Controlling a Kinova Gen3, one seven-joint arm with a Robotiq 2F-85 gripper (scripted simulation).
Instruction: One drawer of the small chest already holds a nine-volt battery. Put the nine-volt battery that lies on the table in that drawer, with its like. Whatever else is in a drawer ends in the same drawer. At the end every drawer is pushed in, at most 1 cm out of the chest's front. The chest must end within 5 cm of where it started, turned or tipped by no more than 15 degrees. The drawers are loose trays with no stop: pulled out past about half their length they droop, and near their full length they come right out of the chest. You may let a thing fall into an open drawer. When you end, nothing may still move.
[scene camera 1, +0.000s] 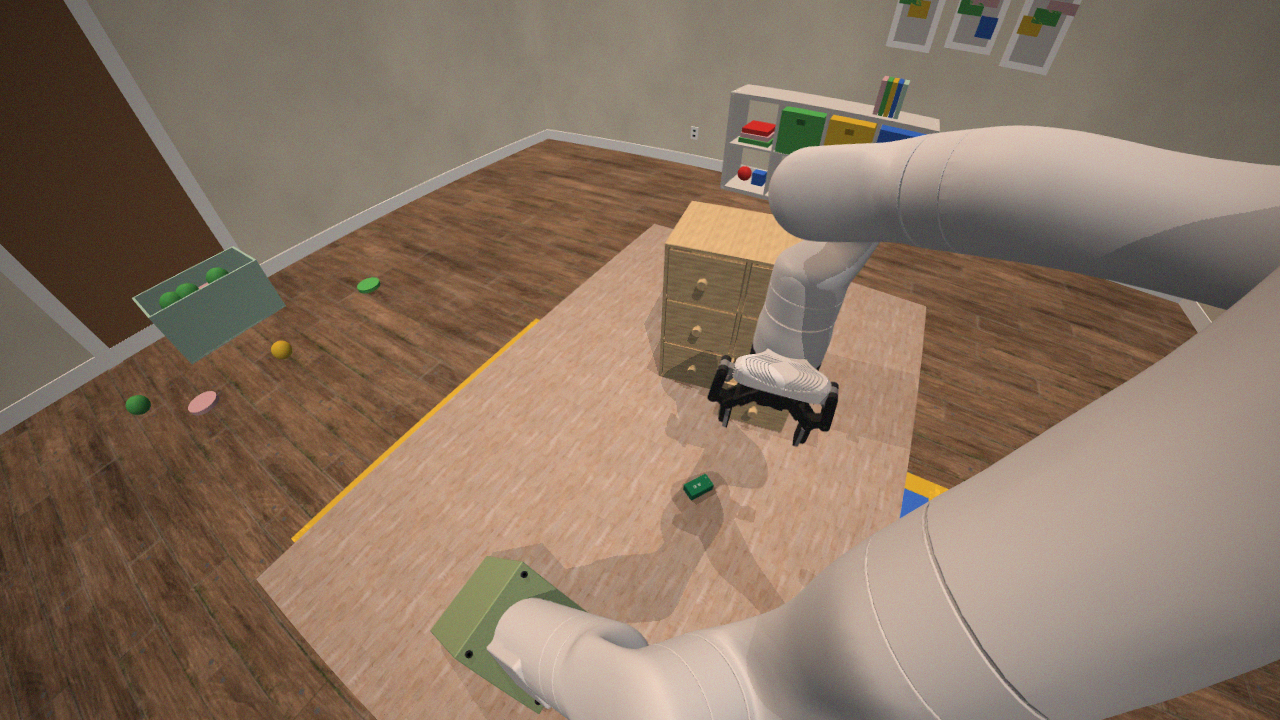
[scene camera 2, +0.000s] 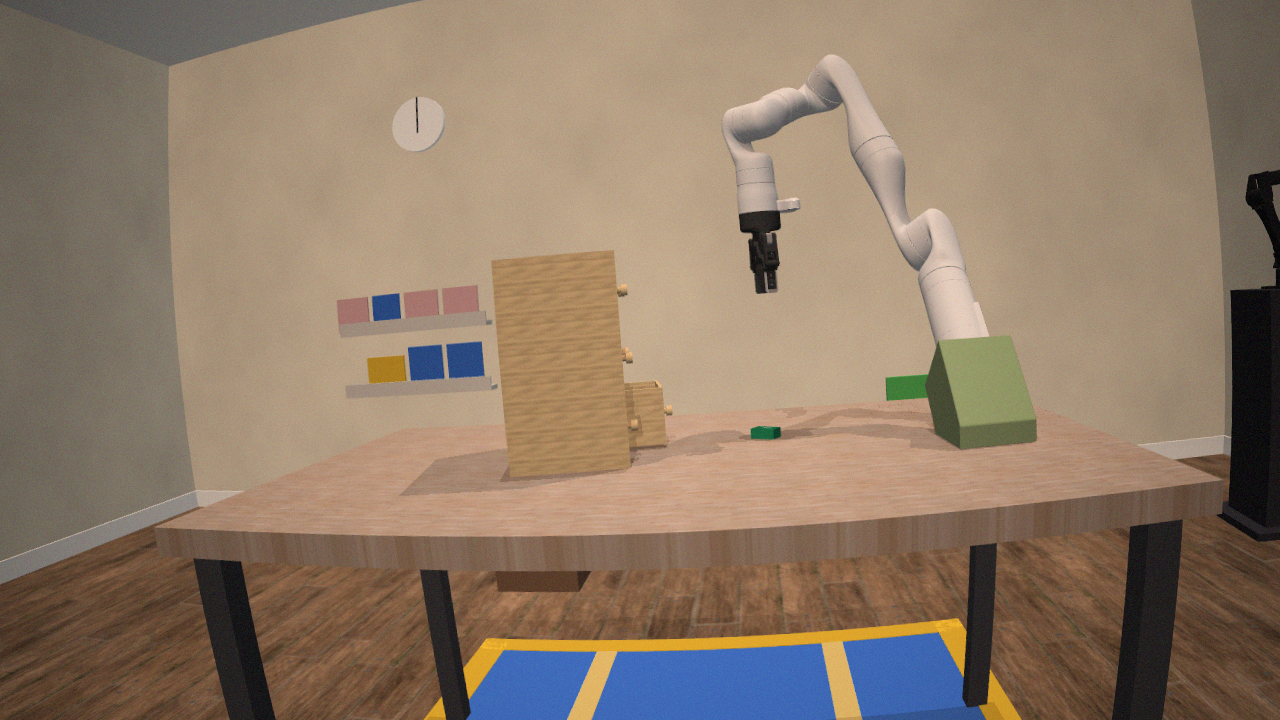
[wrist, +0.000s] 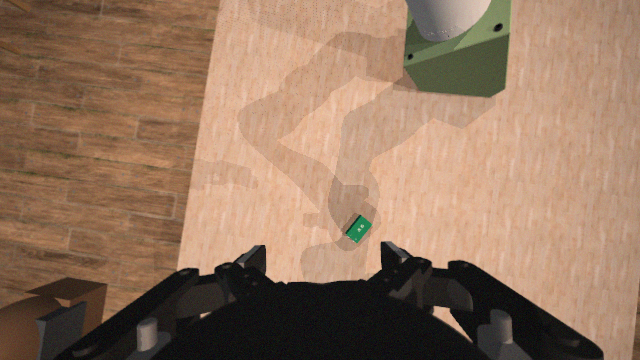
my gripper: scene camera 1; scene camera 2 766, 293; wrist
wooden chest: scene camera 1 754, 237; scene camera 2 557, 319; not seen in the wrist view (out of frame)
same spot on my gripper: (scene camera 1: 803, 413) = (wrist: 228, 287)
